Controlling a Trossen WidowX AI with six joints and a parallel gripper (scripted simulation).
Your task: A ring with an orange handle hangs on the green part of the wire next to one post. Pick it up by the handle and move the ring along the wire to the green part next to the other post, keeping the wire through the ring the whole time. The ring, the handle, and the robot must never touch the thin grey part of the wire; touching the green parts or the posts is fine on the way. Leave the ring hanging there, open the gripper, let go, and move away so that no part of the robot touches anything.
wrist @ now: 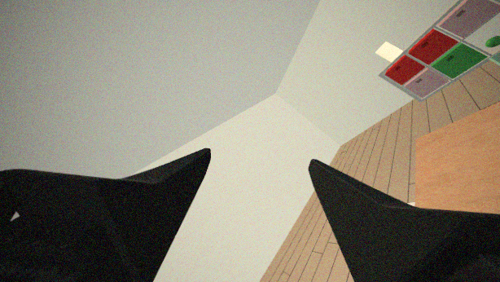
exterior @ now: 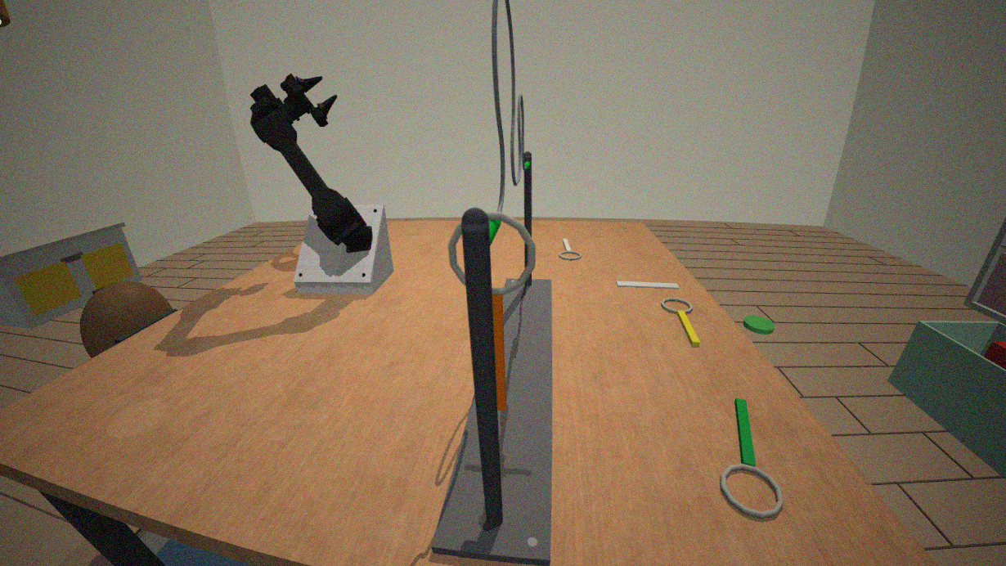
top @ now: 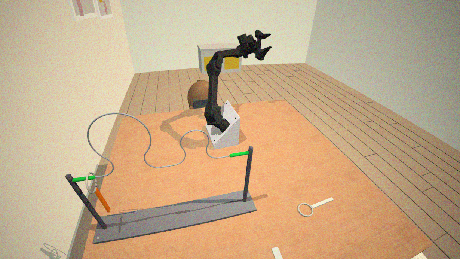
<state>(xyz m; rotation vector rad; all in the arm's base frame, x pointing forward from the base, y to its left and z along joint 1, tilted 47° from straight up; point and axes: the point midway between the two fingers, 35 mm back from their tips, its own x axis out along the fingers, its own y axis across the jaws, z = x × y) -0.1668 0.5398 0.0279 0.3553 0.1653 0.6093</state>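
Now: the orange-handled ring 52 cm ahead of my gripper tip, 94 cm to the right of it and 31 cm below it. Also, from my gripper tip: white strip 89 cm ahead, 44 cm to the right, 53 cm below; then white-handled ring 74 cm ahead, 17 cm to the right, 52 cm below; then ring with handle 90 cm ahead, 60 cm to the right, 52 cm below.
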